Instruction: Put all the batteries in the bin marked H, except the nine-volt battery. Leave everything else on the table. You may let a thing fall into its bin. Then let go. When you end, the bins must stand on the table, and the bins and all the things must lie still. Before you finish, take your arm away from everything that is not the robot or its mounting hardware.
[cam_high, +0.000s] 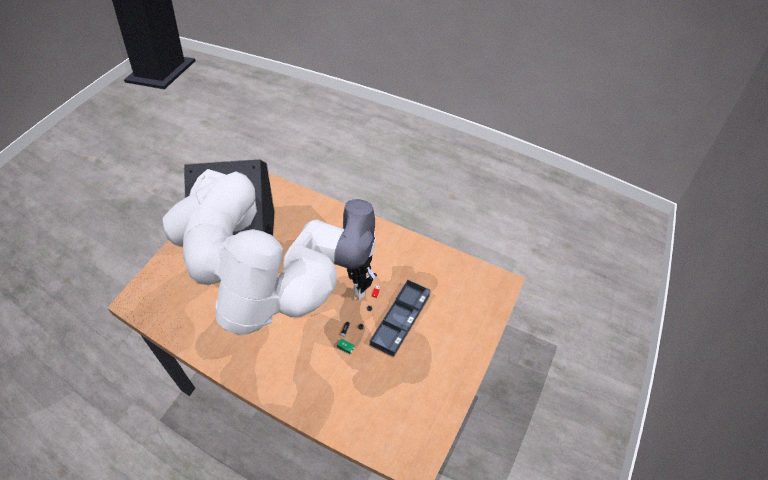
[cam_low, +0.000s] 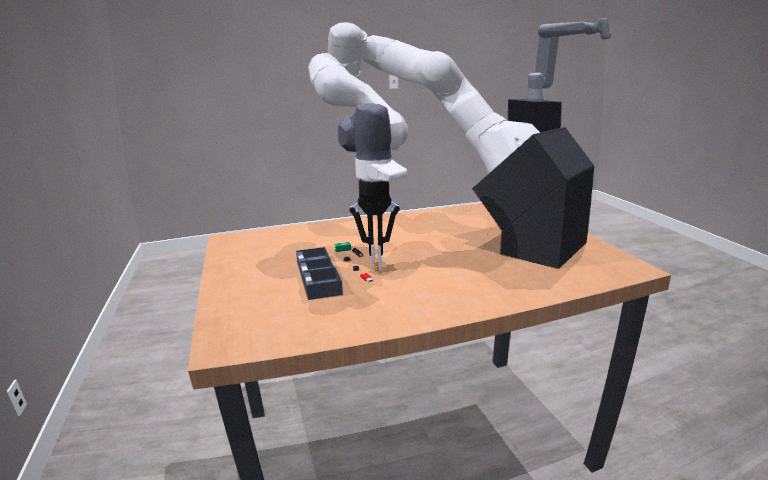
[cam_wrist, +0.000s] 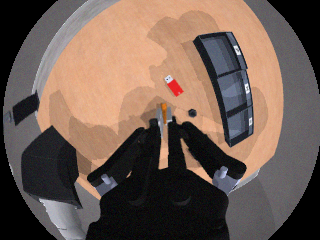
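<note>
The green flat board lies 19 cm to the right of my hand, 3 cm below it and 3 cm ahead of it. Also, from my hand: black cylindrical battery 13 cm to the right, 4 cm below; orange battery 3 cm below.
</note>
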